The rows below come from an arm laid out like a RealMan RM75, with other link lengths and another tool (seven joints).
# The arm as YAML. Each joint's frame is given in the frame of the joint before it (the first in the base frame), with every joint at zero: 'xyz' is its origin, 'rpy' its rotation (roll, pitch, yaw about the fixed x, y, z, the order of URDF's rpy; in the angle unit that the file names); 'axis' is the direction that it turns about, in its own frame. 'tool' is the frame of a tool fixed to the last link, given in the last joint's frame.
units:
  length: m
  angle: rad
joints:
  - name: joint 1
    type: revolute
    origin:
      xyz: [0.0, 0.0, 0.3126]
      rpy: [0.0, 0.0, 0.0]
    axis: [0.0, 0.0, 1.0]
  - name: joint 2
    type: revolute
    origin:
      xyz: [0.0, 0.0, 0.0]
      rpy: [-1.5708, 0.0, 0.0]
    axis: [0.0, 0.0, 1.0]
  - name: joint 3
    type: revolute
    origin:
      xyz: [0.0, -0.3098, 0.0]
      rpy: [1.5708, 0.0, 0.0]
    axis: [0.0, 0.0, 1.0]
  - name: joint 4
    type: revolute
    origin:
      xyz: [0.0, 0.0, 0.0]
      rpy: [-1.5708, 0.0, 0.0]
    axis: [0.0, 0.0, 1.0]
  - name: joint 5
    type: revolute
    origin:
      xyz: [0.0, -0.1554, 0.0]
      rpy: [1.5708, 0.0, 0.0]
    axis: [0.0, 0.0, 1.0]
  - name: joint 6
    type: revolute
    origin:
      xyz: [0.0, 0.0, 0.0]
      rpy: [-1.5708, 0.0, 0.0]
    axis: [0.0, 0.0, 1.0]
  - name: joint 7
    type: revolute
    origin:
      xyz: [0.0, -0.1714, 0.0]
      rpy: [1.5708, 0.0, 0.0]
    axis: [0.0, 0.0, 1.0]
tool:
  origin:
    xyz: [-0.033, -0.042, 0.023]
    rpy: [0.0, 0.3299, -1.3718]
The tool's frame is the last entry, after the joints.
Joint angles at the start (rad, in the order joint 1, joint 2, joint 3, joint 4, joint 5, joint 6, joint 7): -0.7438 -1.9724 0.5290 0.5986 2.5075 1.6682 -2.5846
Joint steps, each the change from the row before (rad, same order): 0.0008 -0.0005 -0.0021 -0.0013 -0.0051 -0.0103 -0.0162; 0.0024 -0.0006 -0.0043 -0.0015 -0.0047 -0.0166 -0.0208; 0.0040 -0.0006 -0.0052 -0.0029 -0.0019 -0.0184 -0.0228; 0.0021 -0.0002 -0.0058 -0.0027 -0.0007 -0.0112 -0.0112; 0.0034 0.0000 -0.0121 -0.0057 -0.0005 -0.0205 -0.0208; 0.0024 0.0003 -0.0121 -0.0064 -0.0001 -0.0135 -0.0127; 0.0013 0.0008 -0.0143 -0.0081 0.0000 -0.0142 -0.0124; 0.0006 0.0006 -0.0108 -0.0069 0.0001 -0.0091 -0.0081; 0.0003 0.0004 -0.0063 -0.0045 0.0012 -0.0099 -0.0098; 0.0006 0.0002 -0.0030 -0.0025 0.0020 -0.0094 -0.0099; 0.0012 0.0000 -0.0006 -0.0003 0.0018 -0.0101 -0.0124; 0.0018 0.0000 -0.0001 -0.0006 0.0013 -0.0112 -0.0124; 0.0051 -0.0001 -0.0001 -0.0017 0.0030 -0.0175 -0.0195
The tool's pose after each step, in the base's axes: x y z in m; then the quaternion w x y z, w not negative. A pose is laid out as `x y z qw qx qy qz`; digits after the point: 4 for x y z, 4 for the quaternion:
-0.3092 0.3146 0.0103 0.1130 -0.0967 -0.9858 -0.0774
-0.3097 0.3163 0.0098 0.1137 -0.0822 -0.9866 -0.0837
-0.3111 0.3172 0.0092 0.1153 -0.0653 -0.9871 -0.0893
-0.3118 0.3180 0.0089 0.1156 -0.0555 -0.9873 -0.0935
-0.3132 0.3196 0.0085 0.1158 -0.0370 -0.9874 -0.1012
-0.3139 0.3205 0.0081 0.1143 -0.0236 -0.9874 -0.1067
-0.3144 0.3220 0.0077 0.1120 -0.0099 -0.9873 -0.1127
-0.3144 0.3228 0.0073 0.1097 -0.0003 -0.9871 -0.1163
-0.3149 0.3237 0.0071 0.1096 0.0083 -0.9868 -0.1192
-0.3158 0.3243 0.0070 0.1111 0.0158 -0.9863 -0.1213
-0.3170 0.3249 0.0071 0.1136 0.0238 -0.9855 -0.1234
-0.3185 0.3254 0.0071 0.1163 0.0321 -0.9847 -0.1259
-0.3217 0.3253 0.0071 0.1208 0.0465 -0.9832 -0.1290

